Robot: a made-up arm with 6 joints. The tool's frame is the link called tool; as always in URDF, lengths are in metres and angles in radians.
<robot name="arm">
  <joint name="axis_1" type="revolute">
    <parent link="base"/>
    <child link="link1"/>
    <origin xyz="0 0 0.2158" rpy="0 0 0"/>
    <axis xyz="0 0 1"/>
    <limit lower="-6.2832" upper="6.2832" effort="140" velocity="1.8"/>
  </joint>
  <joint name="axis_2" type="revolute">
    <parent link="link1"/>
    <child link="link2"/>
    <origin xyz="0 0.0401 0" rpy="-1.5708 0 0"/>
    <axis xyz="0 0 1"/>
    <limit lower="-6.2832" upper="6.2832" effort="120" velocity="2"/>
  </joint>
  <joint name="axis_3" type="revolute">
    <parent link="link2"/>
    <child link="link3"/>
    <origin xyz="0 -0.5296 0" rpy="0 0 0"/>
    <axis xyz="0 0 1"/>
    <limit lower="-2.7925" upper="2.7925" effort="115" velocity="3"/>
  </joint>
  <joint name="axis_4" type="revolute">
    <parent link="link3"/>
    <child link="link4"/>
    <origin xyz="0 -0.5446 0" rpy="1.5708 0 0"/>
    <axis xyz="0 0 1"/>
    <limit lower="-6.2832" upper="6.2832" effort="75" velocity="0.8"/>
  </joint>
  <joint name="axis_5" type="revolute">
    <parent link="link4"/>
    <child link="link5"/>
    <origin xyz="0 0 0" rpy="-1.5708 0 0"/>
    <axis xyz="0 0 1"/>
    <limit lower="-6.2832" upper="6.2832" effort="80" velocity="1.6"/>
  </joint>
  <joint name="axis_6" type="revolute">
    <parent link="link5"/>
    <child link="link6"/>
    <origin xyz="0 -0.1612 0" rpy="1.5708 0 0"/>
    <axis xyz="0 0 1"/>
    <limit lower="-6.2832" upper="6.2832" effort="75" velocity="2.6"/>
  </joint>
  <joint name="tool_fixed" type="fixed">
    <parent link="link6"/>
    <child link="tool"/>
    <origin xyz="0 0 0" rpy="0 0 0"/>
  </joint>
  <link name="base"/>
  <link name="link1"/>
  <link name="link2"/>
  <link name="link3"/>
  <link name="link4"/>
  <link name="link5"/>
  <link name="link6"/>
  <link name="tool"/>
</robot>
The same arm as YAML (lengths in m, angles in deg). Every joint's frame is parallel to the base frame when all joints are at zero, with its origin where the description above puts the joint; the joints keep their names.
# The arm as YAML. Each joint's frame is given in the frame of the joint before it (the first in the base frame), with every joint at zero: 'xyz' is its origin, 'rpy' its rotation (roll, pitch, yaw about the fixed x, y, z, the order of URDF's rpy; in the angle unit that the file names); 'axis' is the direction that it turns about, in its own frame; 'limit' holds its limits. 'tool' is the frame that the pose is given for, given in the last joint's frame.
units:
  length: m
  angle: deg
joints:
  - name: axis_1
    type: revolute
    origin:
      xyz: [0.0, 0.0, 0.2158]
      rpy: [0.0, 0.0, 0.0]
    axis: "+z"
    limit:
      lower: -360.0
      upper: 360.0
  - name: axis_2
    type: revolute
    origin:
      xyz: [0.0, 0.0401, 0.0]
      rpy: [0.0, 0.0, 0.0]
    axis: "+y"
    limit:
      lower: -360.0
      upper: 360.0
  - name: axis_3
    type: revolute
    origin:
      xyz: [0.0, 0.0, 0.5296]
      rpy: [0.0, 0.0, 0.0]
    axis: "+y"
    limit:
      lower: -160.0
      upper: 160.0
  - name: axis_4
    type: revolute
    origin:
      xyz: [0.0, 0.0, 0.5446]
      rpy: [0.0, 0.0, 0.0]
    axis: "+z"
    limit:
      lower: -360.0
      upper: 360.0
  - name: axis_5
    type: revolute
    origin:
      xyz: [0.0, 0.0, 0.0]
      rpy: [0.0, 0.0, 0.0]
    axis: "+y"
    limit:
      lower: -360.0
      upper: 360.0
  - name: axis_6
    type: revolute
    origin:
      xyz: [0.0, 0.0, 0.1612]
      rpy: [0.0, 0.0, 0.0]
    axis: "+z"
    limit:
      lower: -360.0
      upper: 360.0
tool:
  origin:
    xyz: [0.0, 0.0, 0.0]
    rpy: [0.0, 0.0, 0.0]

